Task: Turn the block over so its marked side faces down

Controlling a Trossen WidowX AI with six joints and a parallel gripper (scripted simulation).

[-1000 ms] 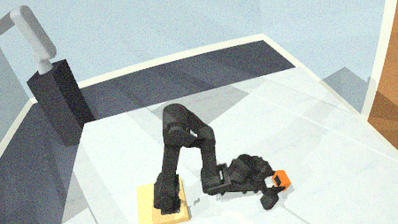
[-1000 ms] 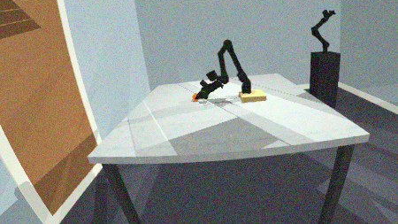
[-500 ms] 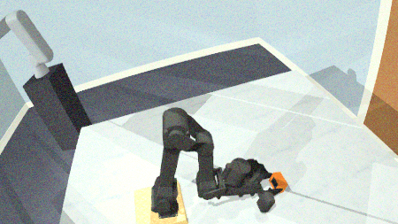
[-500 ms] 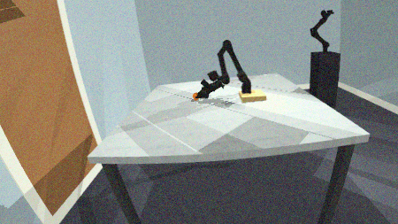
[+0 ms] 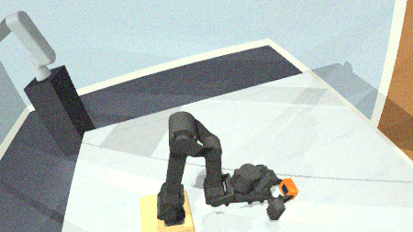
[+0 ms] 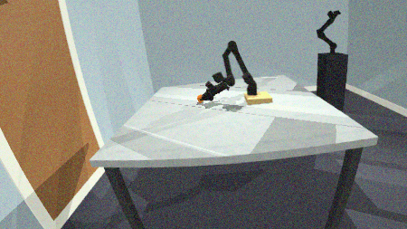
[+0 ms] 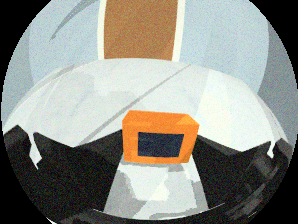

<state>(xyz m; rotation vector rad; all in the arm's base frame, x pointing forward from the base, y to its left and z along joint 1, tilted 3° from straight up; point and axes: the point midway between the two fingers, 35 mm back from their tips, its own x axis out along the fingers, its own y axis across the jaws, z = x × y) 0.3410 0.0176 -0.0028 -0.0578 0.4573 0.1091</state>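
Right now the orange block is 10 mm behind my gripper tip and 10 mm below it.
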